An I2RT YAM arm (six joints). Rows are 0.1 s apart.
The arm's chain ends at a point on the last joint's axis. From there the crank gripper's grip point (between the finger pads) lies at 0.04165 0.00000 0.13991 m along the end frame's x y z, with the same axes.
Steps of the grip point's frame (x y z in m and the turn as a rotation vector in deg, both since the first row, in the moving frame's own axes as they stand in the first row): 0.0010, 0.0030, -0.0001, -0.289, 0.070, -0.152; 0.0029, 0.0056, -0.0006, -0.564, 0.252, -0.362; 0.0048, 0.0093, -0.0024, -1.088, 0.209, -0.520; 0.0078, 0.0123, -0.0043, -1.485, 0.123, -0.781; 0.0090, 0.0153, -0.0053, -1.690, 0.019, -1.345; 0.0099, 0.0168, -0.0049, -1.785, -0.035, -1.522; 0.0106, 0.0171, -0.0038, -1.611, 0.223, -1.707
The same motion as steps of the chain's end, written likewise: 0.0008, 0.0024, 0.0000, -0.289, 0.070, -0.152; 0.0023, 0.0045, -0.0004, -0.564, 0.252, -0.362; 0.0043, 0.0070, -0.0022, -1.088, 0.209, -0.520; 0.0075, 0.0092, -0.0042, -1.485, 0.123, -0.781; 0.0089, 0.0122, -0.0052, -1.690, 0.019, -1.345; 0.0099, 0.0135, -0.0049, -1.785, -0.035, -1.522; 0.0100, 0.0144, -0.0036, -1.611, 0.223, -1.707
